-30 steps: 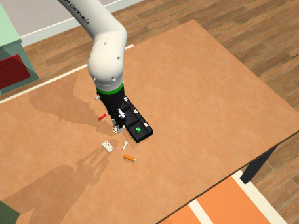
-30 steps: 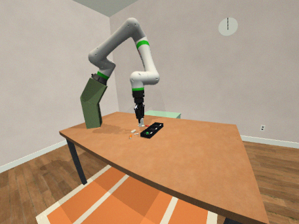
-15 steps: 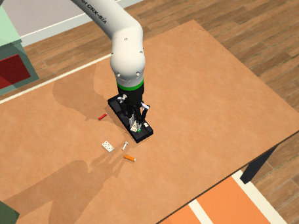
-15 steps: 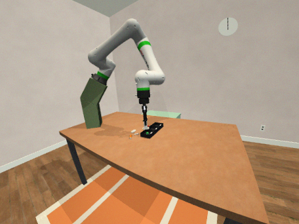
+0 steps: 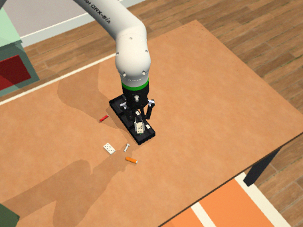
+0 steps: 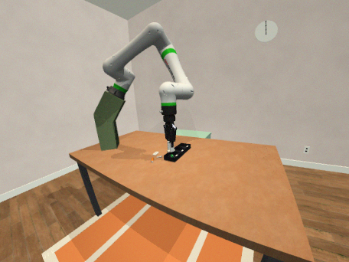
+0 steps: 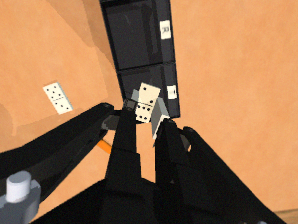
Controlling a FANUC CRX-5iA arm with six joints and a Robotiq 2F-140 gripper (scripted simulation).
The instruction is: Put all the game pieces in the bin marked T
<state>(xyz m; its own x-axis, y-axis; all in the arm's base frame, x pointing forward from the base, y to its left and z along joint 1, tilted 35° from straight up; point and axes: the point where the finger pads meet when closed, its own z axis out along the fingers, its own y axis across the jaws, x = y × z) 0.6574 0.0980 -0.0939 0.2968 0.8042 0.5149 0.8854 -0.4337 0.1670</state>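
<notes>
Now: the domino 3 cm below my hand. Round my hand: black three-compartment bin 1 cm behind, 8 cm to the left, 7 cm below; green die 7 cm below; white screw 7 cm behind, 4 cm to the right, 8 cm below.
</notes>
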